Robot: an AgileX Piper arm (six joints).
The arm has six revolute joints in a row. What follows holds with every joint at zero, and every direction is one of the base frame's. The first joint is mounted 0.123 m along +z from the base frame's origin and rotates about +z. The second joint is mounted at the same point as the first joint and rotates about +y. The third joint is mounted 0.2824 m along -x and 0.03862 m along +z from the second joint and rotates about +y. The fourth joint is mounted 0.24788 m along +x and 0.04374 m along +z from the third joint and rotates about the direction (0.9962, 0, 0.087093). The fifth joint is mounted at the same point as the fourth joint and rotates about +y. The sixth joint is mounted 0.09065 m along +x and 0.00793 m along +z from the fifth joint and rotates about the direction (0.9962, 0, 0.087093). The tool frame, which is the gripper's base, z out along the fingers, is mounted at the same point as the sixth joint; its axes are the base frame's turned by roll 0, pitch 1.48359 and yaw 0 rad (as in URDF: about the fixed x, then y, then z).
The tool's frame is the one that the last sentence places.
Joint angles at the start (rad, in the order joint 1, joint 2, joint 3, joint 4, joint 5, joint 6): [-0.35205, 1.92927, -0.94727, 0.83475, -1.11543, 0.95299]
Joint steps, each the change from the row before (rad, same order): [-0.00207, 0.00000, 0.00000, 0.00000, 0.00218, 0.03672]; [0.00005, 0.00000, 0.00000, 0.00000, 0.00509, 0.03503]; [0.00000, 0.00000, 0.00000, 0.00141, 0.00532, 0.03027]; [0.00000, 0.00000, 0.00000, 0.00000, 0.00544, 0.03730]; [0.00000, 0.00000, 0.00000, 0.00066, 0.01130, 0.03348]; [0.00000, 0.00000, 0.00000, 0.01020, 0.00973, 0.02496]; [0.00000, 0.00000, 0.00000, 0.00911, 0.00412, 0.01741]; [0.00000, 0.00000, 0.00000, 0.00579, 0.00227, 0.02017]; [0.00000, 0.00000, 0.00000, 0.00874, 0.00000, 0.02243]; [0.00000, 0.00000, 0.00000, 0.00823, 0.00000, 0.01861]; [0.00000, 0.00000, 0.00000, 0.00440, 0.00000, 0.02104]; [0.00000, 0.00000, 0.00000, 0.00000, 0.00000, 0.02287]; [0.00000, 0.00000, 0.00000, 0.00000, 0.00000, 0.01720]
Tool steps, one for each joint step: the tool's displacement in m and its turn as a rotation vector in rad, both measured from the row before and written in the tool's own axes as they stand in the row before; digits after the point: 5 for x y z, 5 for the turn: [-0.00054, -0.00027, 0.00043, 0.00204, -0.00082, 0.03665]; [0.00027, -0.00039, -0.00001, 0.00430, 0.00277, 0.03503]; [0.00015, -0.00047, 0.00000, 0.00523, 0.00161, 0.03090]; [0.00024, -0.00043, 0.00000, 0.00478, 0.00259, 0.03730]; [0.00043, -0.00094, -0.00001, 0.01038, 0.00451, 0.03378]; [-0.00036, -0.00115, -0.00001, 0.01261, -0.00409, 0.02976]; [-0.00051, -0.00064, 0.00000, 0.00698, -0.00569, 0.02175]; [-0.00034, -0.00037, 0.00000, 0.00404, -0.00383, 0.02294]; [-0.00065, -0.00026, 0.00000, 0.00278, -0.00714, 0.02663]; [-0.00061, -0.00023, 0.00000, 0.00248, -0.00678, 0.02256]; [-0.00033, -0.00012, 0.00000, 0.00125, -0.00365, 0.02315]; [0.00000, 0.00000, 0.00000, 0.00000, 0.00000, 0.02287]; [0.00000, 0.00000, 0.00000, 0.00000, 0.00000, 0.01720]
